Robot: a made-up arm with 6 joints.
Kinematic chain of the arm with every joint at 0, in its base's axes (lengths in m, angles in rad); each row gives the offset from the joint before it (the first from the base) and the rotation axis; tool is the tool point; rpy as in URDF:
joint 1: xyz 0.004 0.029 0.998 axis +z
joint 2: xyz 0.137 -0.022 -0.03 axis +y
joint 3: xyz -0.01 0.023 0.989 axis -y
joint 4: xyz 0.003 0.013 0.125 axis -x
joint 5: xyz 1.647 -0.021 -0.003 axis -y
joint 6: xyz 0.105 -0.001 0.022 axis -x
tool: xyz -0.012 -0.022 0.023 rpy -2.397 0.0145 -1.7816
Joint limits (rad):
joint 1: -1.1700..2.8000
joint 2: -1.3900..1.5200
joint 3: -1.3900..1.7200
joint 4: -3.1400..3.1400
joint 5: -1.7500..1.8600
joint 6: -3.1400..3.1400
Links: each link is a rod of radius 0.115 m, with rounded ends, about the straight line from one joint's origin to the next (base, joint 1, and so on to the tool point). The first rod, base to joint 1, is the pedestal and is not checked.
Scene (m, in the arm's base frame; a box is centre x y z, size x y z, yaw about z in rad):
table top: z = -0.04
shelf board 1: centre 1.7 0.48 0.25 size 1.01 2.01 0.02 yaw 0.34
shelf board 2: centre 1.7 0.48 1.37 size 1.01 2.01 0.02 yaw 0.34
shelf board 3: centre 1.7 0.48 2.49 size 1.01 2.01 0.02 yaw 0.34
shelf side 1: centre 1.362 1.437 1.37 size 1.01 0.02 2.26 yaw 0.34
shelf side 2: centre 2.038 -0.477 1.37 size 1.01 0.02 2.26 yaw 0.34
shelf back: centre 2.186 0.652 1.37 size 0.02 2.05 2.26 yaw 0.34
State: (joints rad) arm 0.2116 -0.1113 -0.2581 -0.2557 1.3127 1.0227
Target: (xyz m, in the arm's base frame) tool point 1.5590 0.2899 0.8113
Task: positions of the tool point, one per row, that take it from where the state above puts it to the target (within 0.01 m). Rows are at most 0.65 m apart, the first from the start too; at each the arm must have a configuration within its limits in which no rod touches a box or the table.
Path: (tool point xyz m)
1: 1.3683 0.2458 1.9968
2: 1.1220 0.1609 1.9937
3: 0.9073 0.0977 1.9286
4: 1.0659 0.0943 1.3493
5: 0.9217 0.0645 0.8112
6: 1.1304 0.1219 0.8673
7: 1.3475 0.1976 0.8678
8: 1.5590 0.2899 0.8113

